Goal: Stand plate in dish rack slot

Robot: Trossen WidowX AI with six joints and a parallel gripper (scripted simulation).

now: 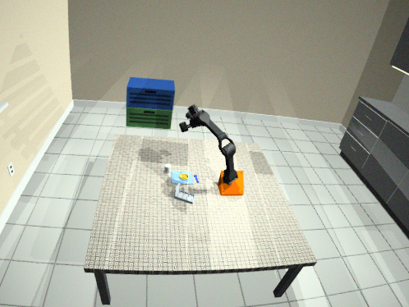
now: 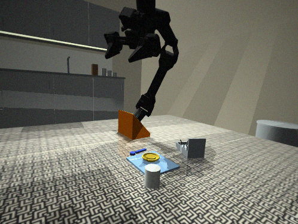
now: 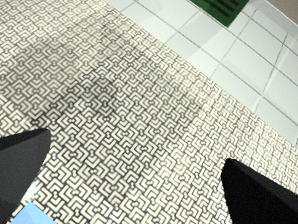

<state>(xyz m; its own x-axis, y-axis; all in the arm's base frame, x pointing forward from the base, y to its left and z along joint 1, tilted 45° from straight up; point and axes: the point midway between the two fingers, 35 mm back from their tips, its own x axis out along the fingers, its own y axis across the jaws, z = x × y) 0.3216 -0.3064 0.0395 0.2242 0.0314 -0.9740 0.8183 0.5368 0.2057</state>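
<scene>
Now: the yellow plate 10 mm behind my gripper tip, 140 mm to the left of it and 330 mm below it. Also, from my gripper tip: white cup: 110 mm ahead, 70 mm to the left, 320 mm below; light blue mat: 140 mm to the left, 340 mm below; blue spoon: 100 mm behind, 130 mm to the left, 340 mm below.
</scene>
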